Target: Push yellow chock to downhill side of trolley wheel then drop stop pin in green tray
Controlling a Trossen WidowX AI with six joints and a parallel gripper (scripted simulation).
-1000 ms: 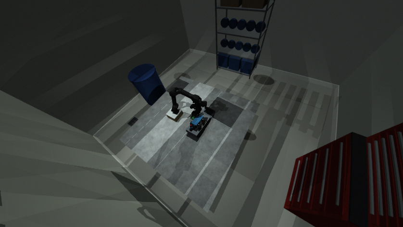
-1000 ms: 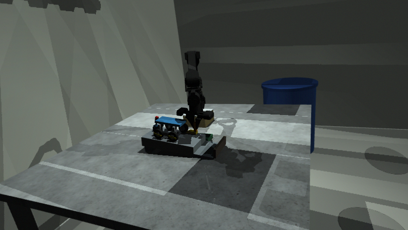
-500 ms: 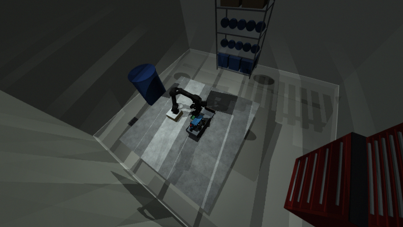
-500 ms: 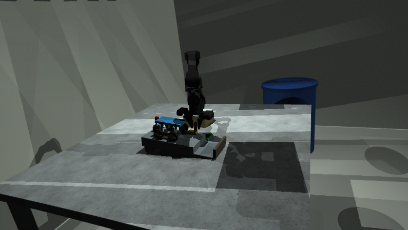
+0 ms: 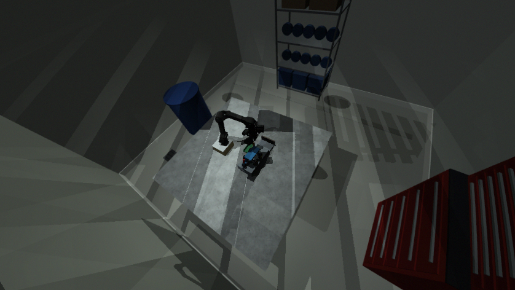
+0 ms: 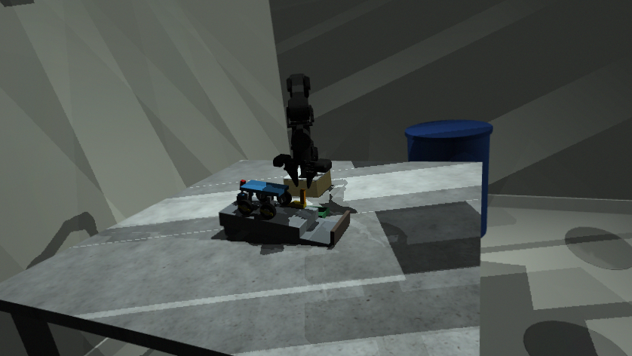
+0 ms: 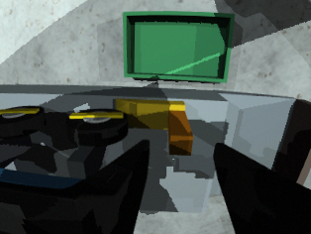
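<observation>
Now: the yellow chock 30 mm to the right of my gripper tip and 50 mm below it. The rest, counted from my gripper tip: brown stop board 80 mm ahead, 140 mm to the left, 100 mm below; trolley 50 mm ahead, 120 mm to the right, 20 mm below; green tray 60 mm behind, 140 mm below.
</observation>
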